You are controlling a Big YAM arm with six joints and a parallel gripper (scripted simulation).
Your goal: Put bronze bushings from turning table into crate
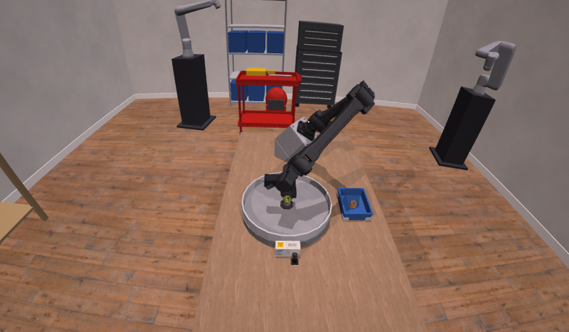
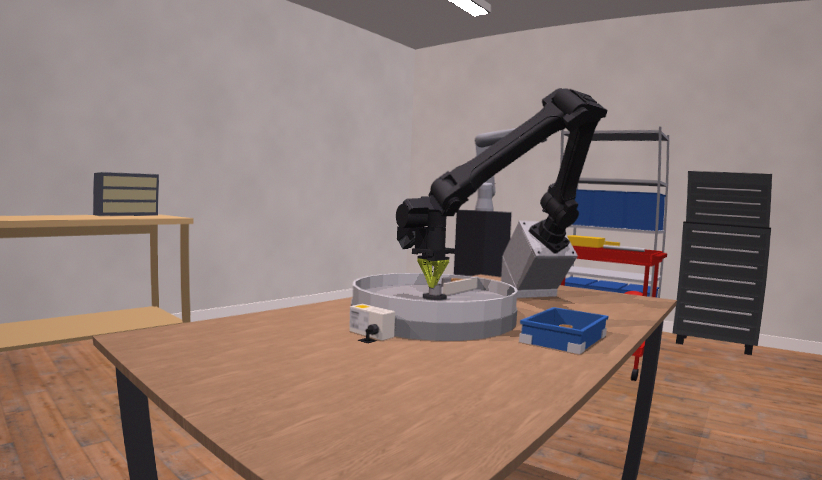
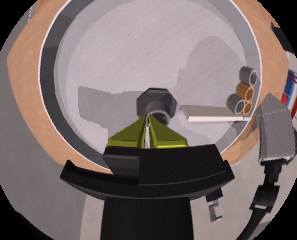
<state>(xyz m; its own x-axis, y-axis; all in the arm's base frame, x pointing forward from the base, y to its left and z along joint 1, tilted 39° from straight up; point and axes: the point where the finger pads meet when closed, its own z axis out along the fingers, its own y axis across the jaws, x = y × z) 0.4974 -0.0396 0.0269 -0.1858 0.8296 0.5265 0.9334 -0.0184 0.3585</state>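
Right now the turning table is 40 mm below my hand and 10 mm behind it. The rest, counted from my hand: crate 330 mm to the left, 120 mm behind, 70 mm below.
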